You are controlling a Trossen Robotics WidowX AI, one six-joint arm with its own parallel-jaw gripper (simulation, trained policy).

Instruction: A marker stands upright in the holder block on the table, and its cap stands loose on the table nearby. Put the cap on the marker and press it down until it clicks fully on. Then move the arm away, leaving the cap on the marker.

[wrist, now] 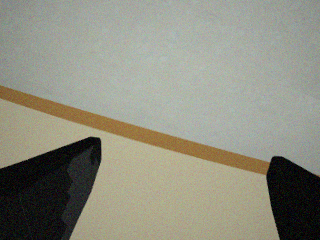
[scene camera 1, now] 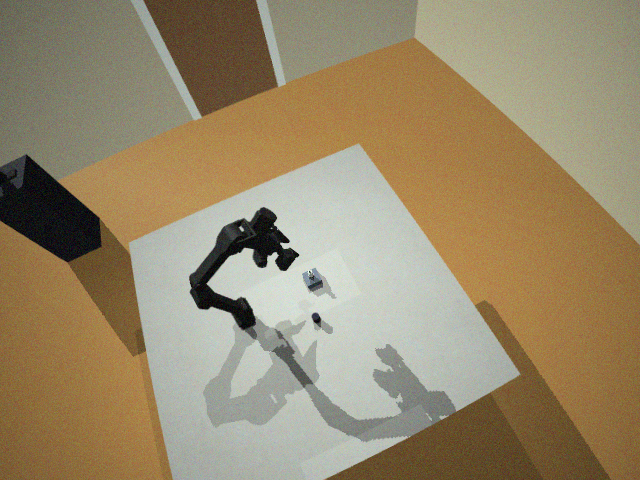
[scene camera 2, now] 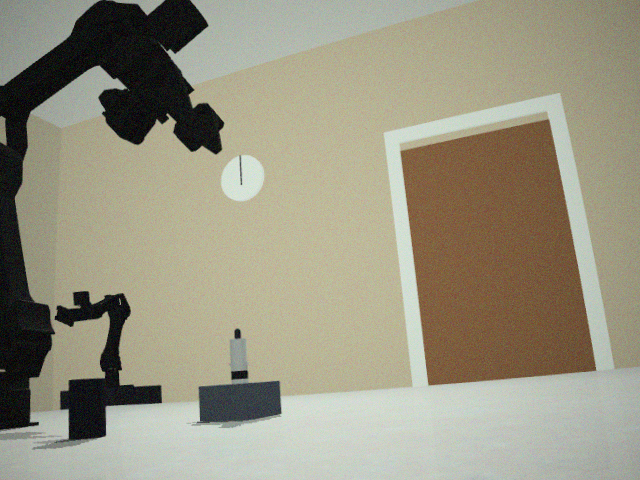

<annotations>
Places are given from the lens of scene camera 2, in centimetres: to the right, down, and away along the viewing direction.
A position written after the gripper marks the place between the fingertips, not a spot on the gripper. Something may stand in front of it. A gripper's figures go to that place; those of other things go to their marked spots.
gripper point(scene camera 2: 206, 138): -14, -12, 66
dark cap point(scene camera 2: 87, 413): -19, 14, 44
</annotations>
